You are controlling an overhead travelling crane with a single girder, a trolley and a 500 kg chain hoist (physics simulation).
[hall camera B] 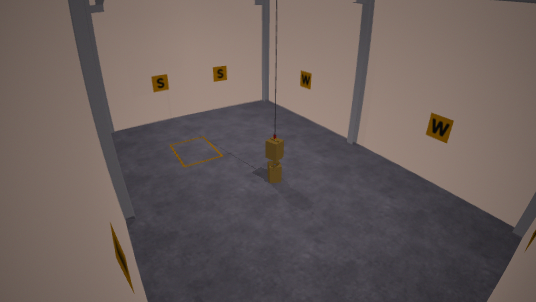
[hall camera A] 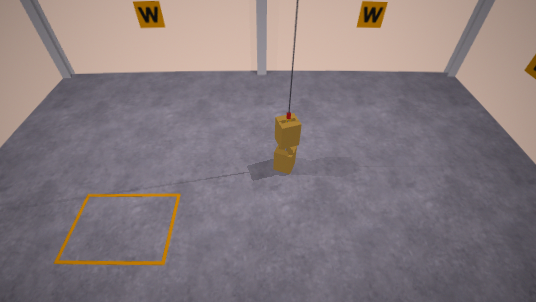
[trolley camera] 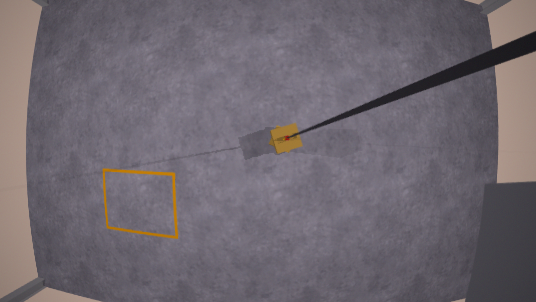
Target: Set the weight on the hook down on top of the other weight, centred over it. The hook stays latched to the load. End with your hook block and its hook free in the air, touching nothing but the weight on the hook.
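Observation:
The weight on the hook, a yellow block (hall camera A: 288, 133) (hall camera B: 274, 149) (trolley camera: 280, 144), hangs upright on the chain. My gripper, the red hook block (hall camera A: 288, 115) (hall camera B: 274, 136) (trolley camera: 286, 138), is at its top and shut on it; the hook itself is too small to make out. The other weight, also yellow (hall camera A: 284, 162) (hall camera B: 274, 174), stands on the floor directly below, turned differently. In the trolley view the upper weight covers most of it, and small corners show at the upper weight's edges. Whether the two weights touch is too small to tell.
An orange marked rectangle (hall camera A: 134, 262) (hall camera B: 203, 162) (trolley camera: 175, 205) lies on the floor, to the left of the weights in all three views. Shadows of the weights and chain fall on the floor. Grey columns (hall camera A: 261, 37) (hall camera B: 361, 75) stand along the walls.

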